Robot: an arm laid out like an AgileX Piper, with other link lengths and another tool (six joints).
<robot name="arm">
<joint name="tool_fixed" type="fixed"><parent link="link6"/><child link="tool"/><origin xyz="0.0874 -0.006 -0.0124" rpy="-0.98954 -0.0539 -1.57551"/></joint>
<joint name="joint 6" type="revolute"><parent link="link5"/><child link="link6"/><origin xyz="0.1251 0 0.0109" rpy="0 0 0"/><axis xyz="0.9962 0 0.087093"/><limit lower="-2.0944" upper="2.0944"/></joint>
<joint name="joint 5" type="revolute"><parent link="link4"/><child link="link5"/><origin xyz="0 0 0" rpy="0 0 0"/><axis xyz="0 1 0"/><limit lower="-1.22" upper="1.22"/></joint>
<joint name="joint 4" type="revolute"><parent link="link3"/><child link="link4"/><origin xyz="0.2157 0 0.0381" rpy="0 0 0"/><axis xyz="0.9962 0 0.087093"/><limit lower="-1.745" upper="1.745"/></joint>
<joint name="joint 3" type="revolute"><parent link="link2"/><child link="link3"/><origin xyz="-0.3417 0 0.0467" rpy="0 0 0"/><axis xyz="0 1 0"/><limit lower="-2.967" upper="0"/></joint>
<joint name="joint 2" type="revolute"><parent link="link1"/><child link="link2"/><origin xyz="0 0 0" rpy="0 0 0"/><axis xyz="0 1 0"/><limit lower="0" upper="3.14"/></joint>
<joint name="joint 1" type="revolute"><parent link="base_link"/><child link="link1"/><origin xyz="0 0 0.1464" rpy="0 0 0"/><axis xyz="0 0 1"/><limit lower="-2.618" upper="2.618"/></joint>
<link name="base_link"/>
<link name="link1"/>
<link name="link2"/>
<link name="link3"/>
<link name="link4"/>
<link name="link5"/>
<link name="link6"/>
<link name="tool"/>
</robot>
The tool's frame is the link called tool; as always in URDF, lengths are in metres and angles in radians.
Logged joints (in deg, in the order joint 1, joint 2, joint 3, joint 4, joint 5, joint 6), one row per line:
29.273 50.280 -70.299 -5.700 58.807 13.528
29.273 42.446 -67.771 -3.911 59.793 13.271
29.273 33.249 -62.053 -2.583 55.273 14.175
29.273 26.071 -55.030 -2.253 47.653 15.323
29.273 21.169 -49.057 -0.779 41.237 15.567
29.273 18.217 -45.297 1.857 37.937 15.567
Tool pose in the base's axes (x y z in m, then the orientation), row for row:
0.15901 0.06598 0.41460 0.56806 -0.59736 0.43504 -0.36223
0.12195 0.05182 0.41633 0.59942 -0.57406 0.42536 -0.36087
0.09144 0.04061 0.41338 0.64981 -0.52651 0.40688 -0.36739
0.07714 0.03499 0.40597 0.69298 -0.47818 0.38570 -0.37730
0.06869 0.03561 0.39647 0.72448 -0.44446 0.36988 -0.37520
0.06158 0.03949 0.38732 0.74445 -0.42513 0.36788 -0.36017
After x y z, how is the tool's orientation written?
As a quaternion, w x y z.
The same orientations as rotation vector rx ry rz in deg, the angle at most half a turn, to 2 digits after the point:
-80.40 58.55 -48.75
-76.27 56.51 -47.94
-68.54 52.97 -47.83
-61.20 49.36 -48.29
-56.19 46.76 -47.44
-53.34 46.16 -45.19

